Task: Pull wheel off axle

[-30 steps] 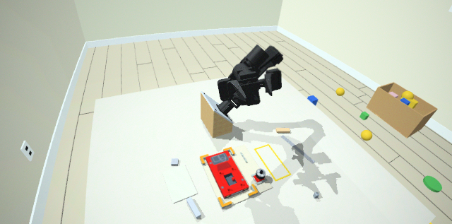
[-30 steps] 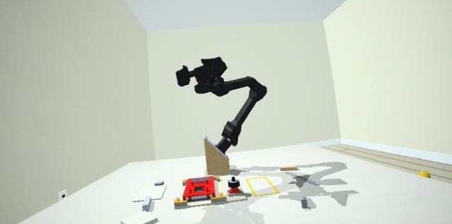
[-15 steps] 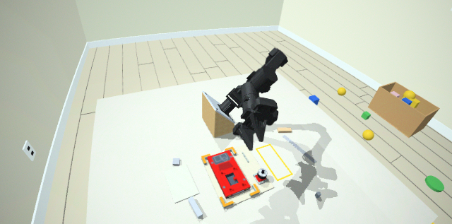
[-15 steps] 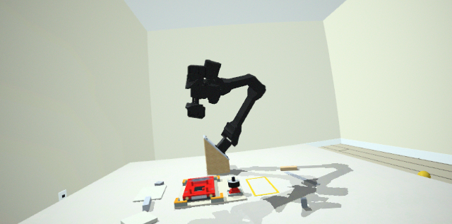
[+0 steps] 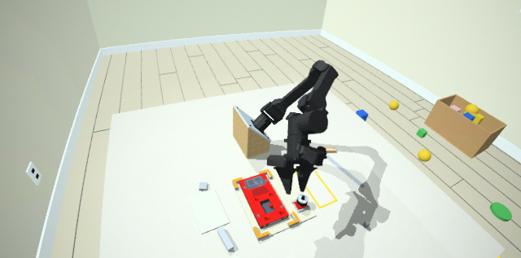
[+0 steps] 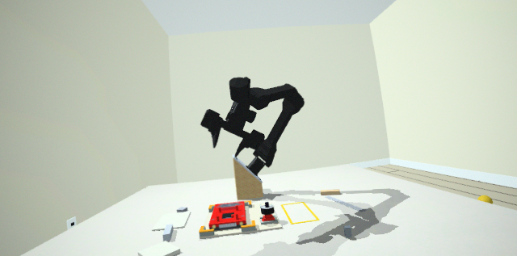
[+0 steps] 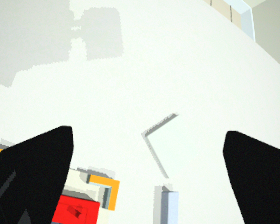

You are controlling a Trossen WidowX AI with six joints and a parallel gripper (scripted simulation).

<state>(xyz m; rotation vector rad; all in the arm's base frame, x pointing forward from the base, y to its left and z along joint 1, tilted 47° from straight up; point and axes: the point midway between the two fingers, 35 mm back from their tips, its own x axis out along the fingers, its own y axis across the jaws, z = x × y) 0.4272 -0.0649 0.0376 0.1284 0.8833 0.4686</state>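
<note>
Now: the wheel 190 mm below my gripper tip, 90 mm to the left of it and 80 mm behind it. Also, from my gripper tip: white sheet: 230 mm to the right, 230 mm below, 140 mm behind; then upright axle: 190 mm below, 90 mm to the left, 80 mm behind.
</note>
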